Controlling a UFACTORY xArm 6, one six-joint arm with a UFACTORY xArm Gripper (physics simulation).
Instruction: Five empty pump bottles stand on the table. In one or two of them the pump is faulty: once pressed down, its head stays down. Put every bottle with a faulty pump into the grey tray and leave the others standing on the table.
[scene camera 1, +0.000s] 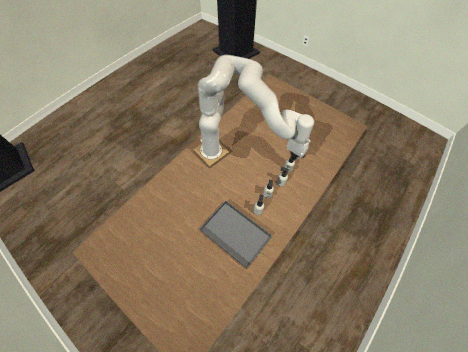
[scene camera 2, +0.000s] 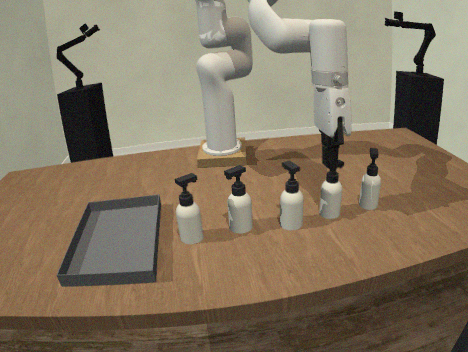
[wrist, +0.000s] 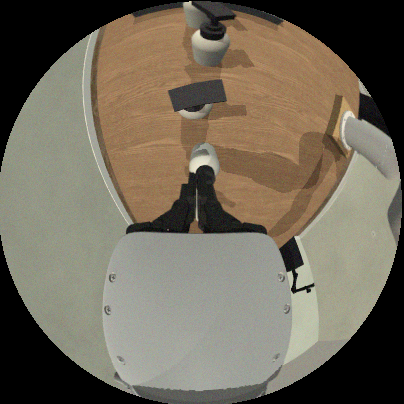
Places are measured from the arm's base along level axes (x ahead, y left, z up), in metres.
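Pixels of known places: gripper, between the fingertips: (scene camera 1: 293, 158) (scene camera 2: 329, 164) (wrist: 196, 183); arm's base, origin of its link: (scene camera 1: 211, 150) (scene camera 2: 222, 147).
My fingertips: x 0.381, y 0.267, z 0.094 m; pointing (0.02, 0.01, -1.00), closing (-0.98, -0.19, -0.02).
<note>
Ahead of a thing's pixels: the offset from my fingertips to its middle. Level surfaces: height alone.
Five white pump bottles with black heads stand upright in a row. In scene camera 2, from the left, they are the first @(dz -0.060, dx +0.065, dy -0.299 m) (scene camera 2: 190, 222) (scene camera 1: 258, 208), second @(dz -0.060, dx +0.028, dy -0.196 m) (scene camera 2: 240, 212) (wrist: 210, 51), third @(dz -0.060, dx +0.024, dy -0.085 m) (scene camera 2: 291, 210) (wrist: 194, 113), fourth @(dz -0.067, dx -0.014, dy +0.011 m) (scene camera 2: 330, 200) (wrist: 204, 156) and fifth @(dz -0.060, dx -0.042, dy +0.120 m) (scene camera 2: 370, 191). My gripper (scene camera 2: 330, 164) (wrist: 196, 183) is shut and empty, its fingertips at the fourth bottle's head, which sits lower above its collar than the others and is partly hidden. The other four heads stand raised. The fifth bottle is hidden in scene camera 1. The grey tray @(dz -0.115, dx +0.086, dy -0.472 m) (scene camera 1: 235, 232) (scene camera 2: 107, 279) holds no bottle.
The wooden table @(dz -0.130 m) (scene camera 1: 150, 250) (scene camera 2: 250, 280) has its front edge beyond the row. The tray lies beside the first bottle, at the left in scene camera 2. The robot's base plate (scene camera 1: 211, 161) (scene camera 2: 221, 161) is behind the row. Black pedestals (scene camera 2: 86, 125) (scene camera 2: 419, 105) stand behind the table.
</note>
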